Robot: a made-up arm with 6 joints. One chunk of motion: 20 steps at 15 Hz.
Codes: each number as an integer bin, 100 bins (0 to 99) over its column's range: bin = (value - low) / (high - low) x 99, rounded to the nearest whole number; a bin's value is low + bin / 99 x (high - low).
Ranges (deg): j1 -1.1..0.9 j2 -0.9..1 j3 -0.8..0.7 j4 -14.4..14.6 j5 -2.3..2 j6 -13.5..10
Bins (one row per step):
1: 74 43 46 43 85 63
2: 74 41 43 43 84 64
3: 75 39 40 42 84 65
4: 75 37 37 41 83 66
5: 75 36 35 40 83 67
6: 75 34 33 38 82 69
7: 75 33 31 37 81 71
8: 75 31 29 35 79 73
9: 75 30 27 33 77 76
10: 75 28 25 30 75 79
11: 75 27 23 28 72 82
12: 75 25 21 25 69 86
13: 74 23 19 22 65 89
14: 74 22 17 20 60 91
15: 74 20 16 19 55 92
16: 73 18 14 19 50 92
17: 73 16 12 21 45 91
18: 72 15 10 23 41 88
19: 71 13 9 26 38 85
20: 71 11 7 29 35 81
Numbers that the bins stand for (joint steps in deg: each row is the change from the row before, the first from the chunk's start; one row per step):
1: 0.395 -0.075 -0.103 -1.804 1.392 1.455
2: 0.395 -0.113 -0.148 -1.804 1.348 1.692
3: 0.415 -0.152 -0.194 -2.097 1.348 1.929
4: 0.415 -0.190 -0.239 -2.390 1.305 2.167
5: 0.415 -0.209 -0.270 -2.683 1.305 2.404
6: 0.415 -0.247 -0.300 -3.269 1.262 2.879
7: 0.415 -0.267 -0.330 -3.562 1.218 3.354
8: 0.415 -0.305 -0.361 -4.147 1.131 3.828
9: 0.415 -0.324 -0.391 -4.733 1.044 4.540
10: 0.415 -0.363 -0.421 -5.612 0.958 5.253
11: 0.415 -0.382 -0.452 -6.198 0.827 5.965
12: 0.415 -0.420 -0.482 -7.077 0.697 6.914
13: 0.395 -0.459 -0.512 -7.956 0.523 7.626
14: 0.395 -0.478 -0.542 -8.541 0.306 8.101
15: 0.395 -0.516 -0.558 -8.834 0.089 8.338
16: 0.375 -0.555 -0.588 -8.834 -0.128 8.338
17: 0.375 -0.593 -0.618 -8.248 -0.345 8.101
18: 0.355 -0.612 -0.648 -7.663 -0.519 7.389
19: 0.334 -0.651 -0.664 -6.784 -0.649 6.677
20: 0.334 -0.689 -0.694 -5.905 -0.780 5.727

